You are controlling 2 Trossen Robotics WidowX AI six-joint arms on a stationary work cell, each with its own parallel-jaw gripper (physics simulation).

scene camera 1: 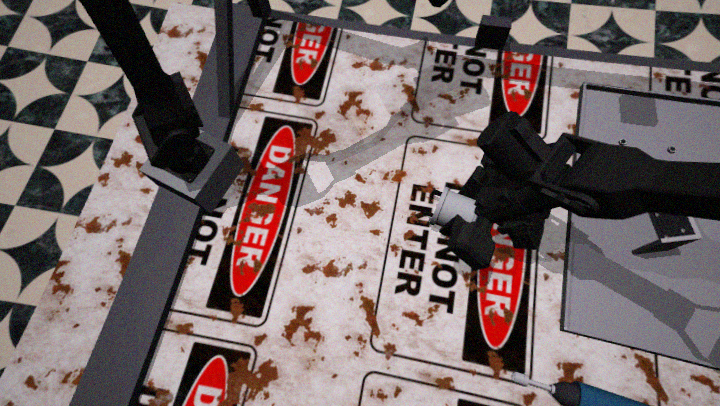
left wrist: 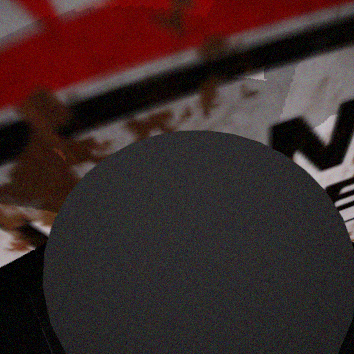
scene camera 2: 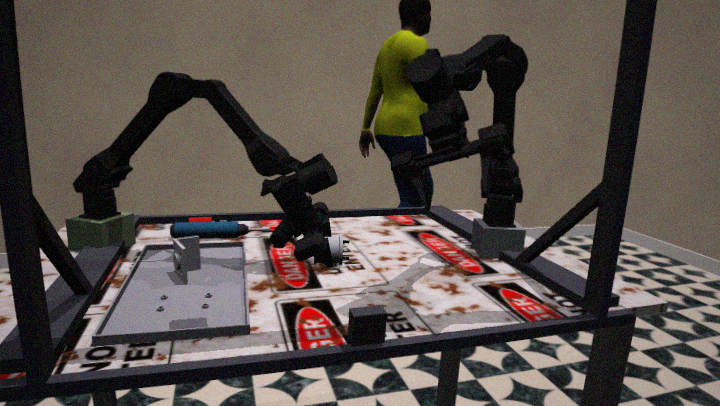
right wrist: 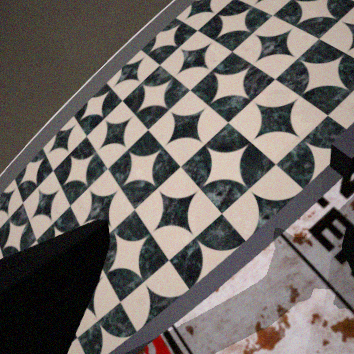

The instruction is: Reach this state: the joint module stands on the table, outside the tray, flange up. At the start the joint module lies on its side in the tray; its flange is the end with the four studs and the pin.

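Frame: origin at the left arm's base, x ahead, y left, z up, level; centimetres.
Where they show: left gripper, fingertip midpoint: [scene camera 1: 447, 218] [left wrist: 191, 220] [scene camera 2: 331, 259]; right gripper, fingertip midpoint: [scene camera 2: 456, 202] [right wrist: 228, 235]; left arm's base, link origin: [scene camera 2: 100, 215]; right arm's base, link origin: [scene camera 1: 186, 157] [scene camera 2: 498, 223].
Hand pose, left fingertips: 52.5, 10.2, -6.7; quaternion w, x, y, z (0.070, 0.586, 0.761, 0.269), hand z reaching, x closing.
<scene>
Each offset is from my left fingertips to the top centre of the thing, as dx, dy, dz. "spot": to the spot under its first point. Level surfaces: height alone.
The joint module {spot: -0.2, -0.6, +5.2} [scene camera 1: 456, 205] [scene camera 2: 334, 248] [left wrist: 200, 240], a light grey cylinder with a dark end, is on its side outside the tray {-21.3, -21.6, +0.8} [scene camera 1: 565, 282] [scene camera 2: 171, 335]. Its studded flange faces left in scene camera 1 and right in scene camera 2; the dark plain end fills much of the left wrist view. My left gripper [scene camera 1: 462, 211] [scene camera 2: 327, 249] is shut on it, low over the table {dz -0.8} [scene camera 1: 347, 242]; any gap beneath is hard to tell. My right gripper [scene camera 2: 456, 184] [right wrist: 228, 235] is open and empty, raised at the right in scene camera 2, away from the module.
A metal bracket {-22.6, -18.6, +6.6} [scene camera 1: 673, 226] [scene camera 2: 187, 254] and several small screws are in the tray. A blue-handled tool {spot: -29.9, +6.0, +2.9} [scene camera 1: 605, 395] [scene camera 2: 204, 229] lies beyond the tray in scene camera 2. A dark block {+16.2, -31.1, +4.9} [scene camera 1: 493, 31] [scene camera 2: 367, 325] is at the table's edge. A person [scene camera 2: 400, 85] stands behind the table.
</scene>
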